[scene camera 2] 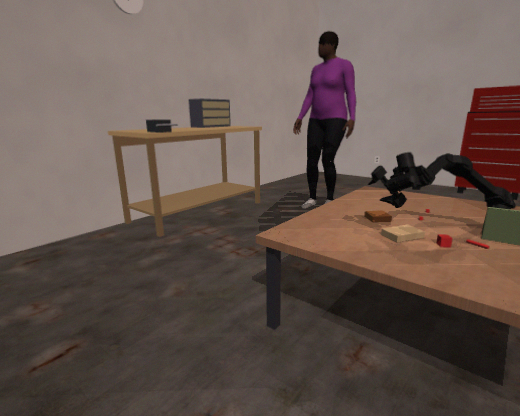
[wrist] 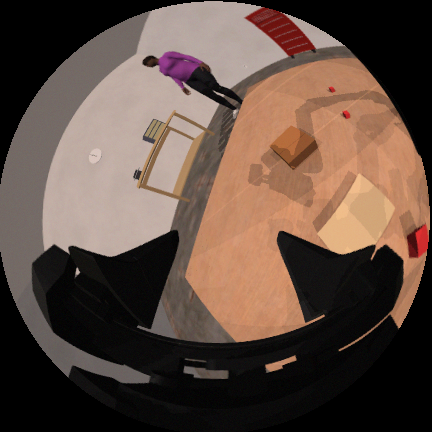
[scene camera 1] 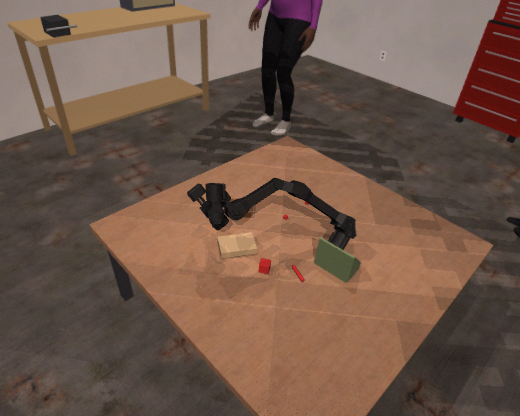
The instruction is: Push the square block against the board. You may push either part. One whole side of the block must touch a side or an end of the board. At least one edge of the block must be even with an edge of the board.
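Pixels of known places: gripper, fingertip midpoint: [scene camera 2: 374, 191] [wrist: 229, 236] [scene camera 1: 203, 203]; arm's base, origin of the base link: [scene camera 2: 498, 219] [scene camera 1: 335, 246].
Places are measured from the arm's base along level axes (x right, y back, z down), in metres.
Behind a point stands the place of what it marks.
Observation:
The square brown block [scene camera 2: 378, 216] {x -0.057, y -0.483, z 0.052 m} [wrist: 294, 146] {x -0.030, y -0.484, z 0.052 m} lies flat on the table; in scene camera 1 the arm hides most of it. The pale rectangular board [scene camera 1: 237, 246] {x -0.222, y -0.328, z 0.052 m} [scene camera 2: 403, 233] {x -0.249, y -0.335, z 0.052 m} [wrist: 357, 215] {x -0.196, y -0.350, z 0.052 m} lies flat, nearer scene camera 1. A gap of bare table separates them, and their edges do not touch. My gripper [scene camera 1: 218, 225] [scene camera 2: 393, 201] [wrist: 229, 236] {x -0.266, y -0.470, z -0.124 m} is open and empty. It hangs above the table near the block and the board, touching neither. In the wrist view the block is ahead of the fingers, and the right finger overlaps the near edge of the board.
A red cube [scene camera 1: 264, 266] {x -0.240, y -0.173, z 0.045 m} [scene camera 2: 444, 241] {x -0.246, y -0.180, z 0.057 m} [wrist: 419, 241] lies beside the board. A red stick [scene camera 1: 298, 273] {x -0.161, y -0.062, z 0.069 m} [scene camera 2: 477, 244] {x -0.165, y -0.066, z 0.074 m} lies farther right, before an upright green panel [scene camera 1: 336, 260] {x -0.065, y 0.041, z -0.001 m} [scene camera 2: 502, 226] {x -0.064, y 0.011, z 0.012 m} near the arm's base. Two tiny red pieces [scene camera 1: 285, 217] {x 0.081, y -0.298, z 0.070 m} [wrist: 346, 114] {x 0.080, y -0.303, z 0.069 m} lie behind. The table edge is left of the board.

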